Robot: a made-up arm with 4 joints.
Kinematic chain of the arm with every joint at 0, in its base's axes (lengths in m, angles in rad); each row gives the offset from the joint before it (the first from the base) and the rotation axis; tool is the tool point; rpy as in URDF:
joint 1: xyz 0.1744 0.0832 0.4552 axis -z
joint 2: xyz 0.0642 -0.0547 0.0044 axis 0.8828 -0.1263 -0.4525
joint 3: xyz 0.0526 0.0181 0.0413 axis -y
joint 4: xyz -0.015 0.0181 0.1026 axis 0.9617 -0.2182 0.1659
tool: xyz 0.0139 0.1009 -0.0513 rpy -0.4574 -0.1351 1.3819
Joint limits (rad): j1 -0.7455..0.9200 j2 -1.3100..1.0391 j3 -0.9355..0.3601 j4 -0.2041..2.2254
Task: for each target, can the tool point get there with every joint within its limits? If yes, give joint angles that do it. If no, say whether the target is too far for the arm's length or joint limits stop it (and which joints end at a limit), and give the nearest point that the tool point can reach.
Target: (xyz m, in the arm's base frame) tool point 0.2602 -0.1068 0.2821
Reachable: no: joint limits stop it (at a limit: joint 1, joint 2, joint 3, joint 4) | nearest point 0.2557 0.0772 0.3509 | short by 0.196 m
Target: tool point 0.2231 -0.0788 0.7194
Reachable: yes | joints 0.5925 0.4322 -0.3418 1.8609
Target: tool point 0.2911 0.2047 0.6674
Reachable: yes | joints -0.1035 -0.4345 -0.3148 1.8809
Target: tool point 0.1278 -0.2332 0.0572
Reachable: no: too far | nearest point 0.2557 0.0772 0.3509 | short by 0.446 m
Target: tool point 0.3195 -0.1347 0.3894
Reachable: no: joint limits stop it (at a limit: joint 1, joint 3, joint 4) | nearest point 0.3217 0.0304 0.4947 | short by 0.196 m
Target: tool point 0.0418 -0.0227 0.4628
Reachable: no: joint limits stop it (at a limit: joint 2, joint 3, joint 4) | nearest point 0.0332 -0.0296 0.6153 | short by 0.153 m
